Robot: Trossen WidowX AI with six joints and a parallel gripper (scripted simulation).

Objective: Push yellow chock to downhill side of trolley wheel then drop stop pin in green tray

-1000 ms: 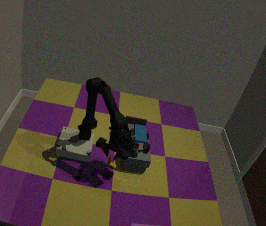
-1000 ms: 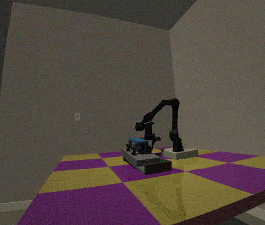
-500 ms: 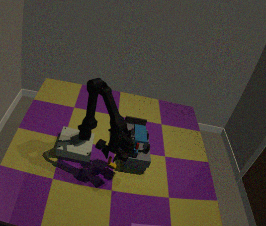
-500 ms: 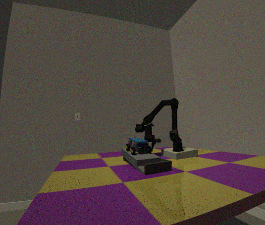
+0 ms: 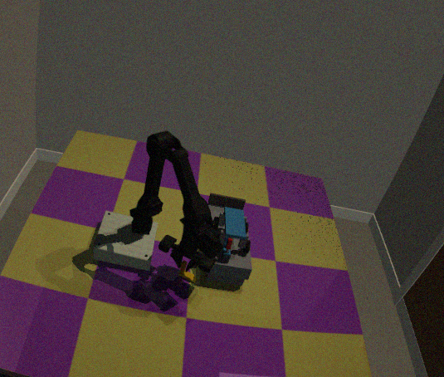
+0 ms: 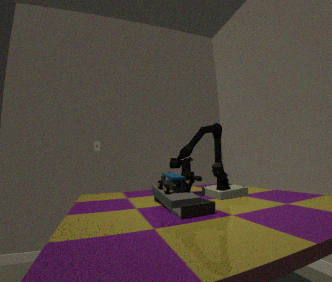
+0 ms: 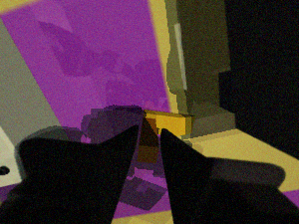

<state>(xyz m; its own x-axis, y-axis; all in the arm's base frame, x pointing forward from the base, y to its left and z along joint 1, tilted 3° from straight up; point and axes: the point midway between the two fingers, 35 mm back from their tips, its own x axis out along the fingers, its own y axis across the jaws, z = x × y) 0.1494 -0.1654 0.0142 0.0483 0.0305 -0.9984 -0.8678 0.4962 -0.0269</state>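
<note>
Now: gripper tip 14 cm short of the red-headed stop pin, 2 cm to the right of it and 10 cm below it. Round my gripper tip: grey ramp 17 cm ahead, 13 cm to the left, 2 cm above; blue-topped trolley 17 cm ahead, 12 cm to the left, 8 cm above; yellow chock 2 cm ahead, 1 cm to the right, 1 cm below.
</note>
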